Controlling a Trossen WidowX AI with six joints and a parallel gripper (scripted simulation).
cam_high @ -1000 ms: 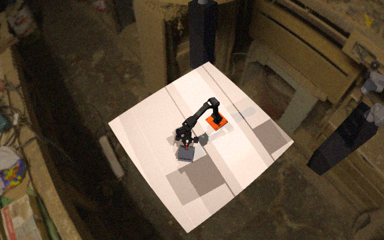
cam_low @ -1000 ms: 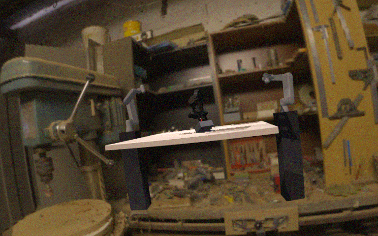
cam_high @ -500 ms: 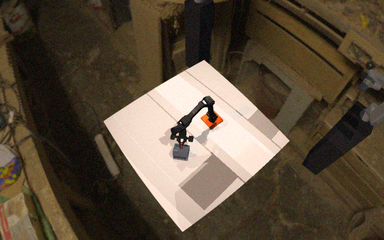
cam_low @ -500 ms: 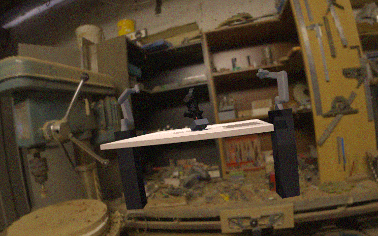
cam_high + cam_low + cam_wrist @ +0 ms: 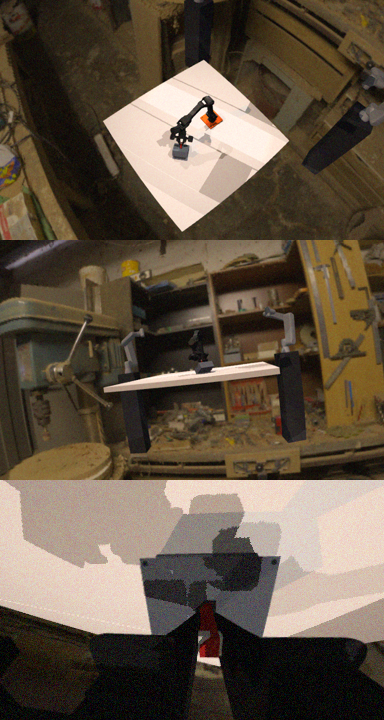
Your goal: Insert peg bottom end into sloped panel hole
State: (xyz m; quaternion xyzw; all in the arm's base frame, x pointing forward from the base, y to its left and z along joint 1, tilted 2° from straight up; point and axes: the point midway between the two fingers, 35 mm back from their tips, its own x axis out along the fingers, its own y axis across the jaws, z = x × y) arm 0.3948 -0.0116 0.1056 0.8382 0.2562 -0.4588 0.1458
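My gripper tip is 2 cm short of the grey sloped panel, 1 cm to the right of it and 4 cm above it. Round my gripper tip: red peg (1 cm behind, 2 cm above).
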